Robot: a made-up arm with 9 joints.
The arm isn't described. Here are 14 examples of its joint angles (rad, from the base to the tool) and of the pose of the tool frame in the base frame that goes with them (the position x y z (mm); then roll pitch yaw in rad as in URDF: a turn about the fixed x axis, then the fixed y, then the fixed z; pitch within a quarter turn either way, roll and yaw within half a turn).
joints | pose
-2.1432 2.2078 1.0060 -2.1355 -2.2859 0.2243 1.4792 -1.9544 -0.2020 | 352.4 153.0 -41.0 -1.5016 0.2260 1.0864
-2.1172 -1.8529 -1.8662 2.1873 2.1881 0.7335 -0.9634 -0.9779 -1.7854 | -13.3 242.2 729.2 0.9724 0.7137 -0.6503
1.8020 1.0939 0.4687 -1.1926 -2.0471 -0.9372 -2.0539 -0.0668 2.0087 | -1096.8 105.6 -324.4 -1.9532 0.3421 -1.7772
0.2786 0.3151 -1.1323 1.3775 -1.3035 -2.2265 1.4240 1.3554 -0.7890 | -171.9 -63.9 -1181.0 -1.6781 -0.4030 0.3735
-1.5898 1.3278 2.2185 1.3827 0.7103 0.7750 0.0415 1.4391 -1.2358 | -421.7 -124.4 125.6 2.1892 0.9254 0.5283
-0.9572 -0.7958 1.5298 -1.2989 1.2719 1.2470 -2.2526 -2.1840 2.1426 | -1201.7 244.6 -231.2 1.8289 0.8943 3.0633
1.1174 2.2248 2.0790 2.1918 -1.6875 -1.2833 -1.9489 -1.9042 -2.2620 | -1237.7 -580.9 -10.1 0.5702 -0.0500 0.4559
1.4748 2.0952 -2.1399 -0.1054 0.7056 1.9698 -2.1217 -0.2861 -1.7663 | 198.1 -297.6 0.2 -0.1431 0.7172 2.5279
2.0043 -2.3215 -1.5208 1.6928 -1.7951 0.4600 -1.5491 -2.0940 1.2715 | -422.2 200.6 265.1 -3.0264 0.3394 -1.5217
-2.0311 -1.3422 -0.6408 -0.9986 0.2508 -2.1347 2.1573 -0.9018 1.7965 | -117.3 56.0 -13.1 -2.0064 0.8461 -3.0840
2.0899 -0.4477 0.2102 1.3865 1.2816 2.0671 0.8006 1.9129 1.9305 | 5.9 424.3 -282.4 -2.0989 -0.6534 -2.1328
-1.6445 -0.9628 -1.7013 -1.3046 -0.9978 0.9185 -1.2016 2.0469 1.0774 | -321.9 -840.6 -244.1 1.7921 -1.1060 -1.2312
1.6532 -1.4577 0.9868 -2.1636 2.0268 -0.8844 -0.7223 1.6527 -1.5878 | -146.0 -99.1 277.5 2.9599 -0.3394 2.2874
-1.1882 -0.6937 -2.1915 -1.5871 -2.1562 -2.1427 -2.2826 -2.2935 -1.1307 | -896.0 -215.4 -152.6 -1.3640 0.1094 0.3980
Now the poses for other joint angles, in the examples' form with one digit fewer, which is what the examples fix.
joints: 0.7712 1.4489 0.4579 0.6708 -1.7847 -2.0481 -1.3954 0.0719 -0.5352
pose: 197 454 821 -2.935 1.164 0.277
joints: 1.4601 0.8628 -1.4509 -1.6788 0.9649 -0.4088 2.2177 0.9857 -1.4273
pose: -984 448 303 2.389 -0.095 0.824
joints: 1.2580 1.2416 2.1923 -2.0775 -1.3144 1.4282 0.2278 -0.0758 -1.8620
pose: -487 -296 528 2.496 -0.260 2.263
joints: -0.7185 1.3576 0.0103 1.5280 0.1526 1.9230 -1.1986 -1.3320 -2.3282
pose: 156 720 128 0.801 0.905 -0.719
